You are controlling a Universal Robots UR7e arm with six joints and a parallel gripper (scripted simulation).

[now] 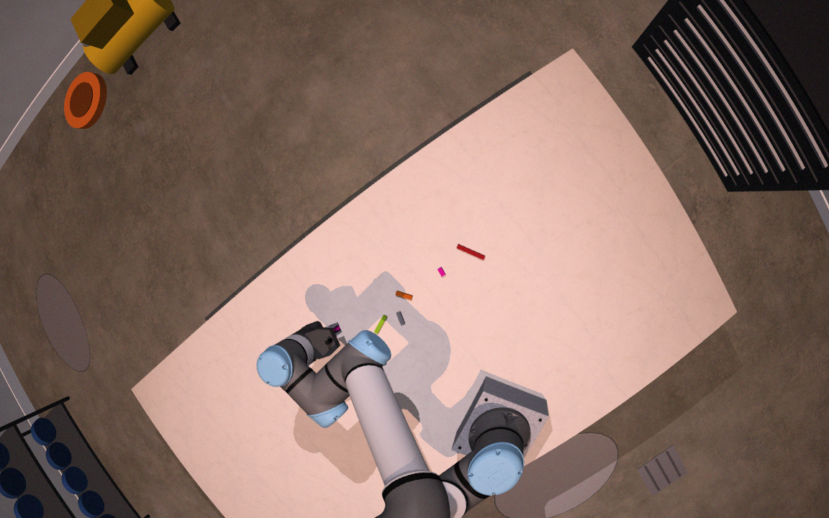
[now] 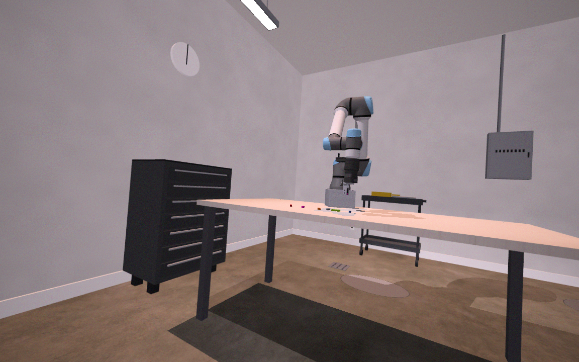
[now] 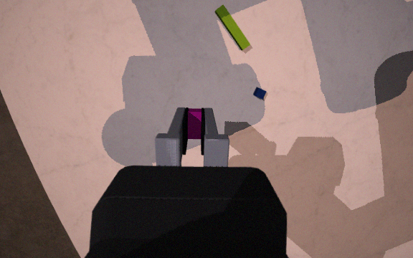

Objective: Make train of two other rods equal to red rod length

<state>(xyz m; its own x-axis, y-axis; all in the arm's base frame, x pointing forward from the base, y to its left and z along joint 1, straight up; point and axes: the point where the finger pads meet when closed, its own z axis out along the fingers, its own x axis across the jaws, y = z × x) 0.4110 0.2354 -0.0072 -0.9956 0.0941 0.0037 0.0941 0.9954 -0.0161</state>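
The grey rod lies 130 mm to the right of my hand, 110 mm below it and 50 mm behind it. From my hand the other things lie so: blue rod: 110 mm below, 70 mm behind; then orange rod: 160 mm to the right, 110 mm below, 10 mm behind; then lime rod: 110 mm below, 80 mm to the right, 50 mm behind.
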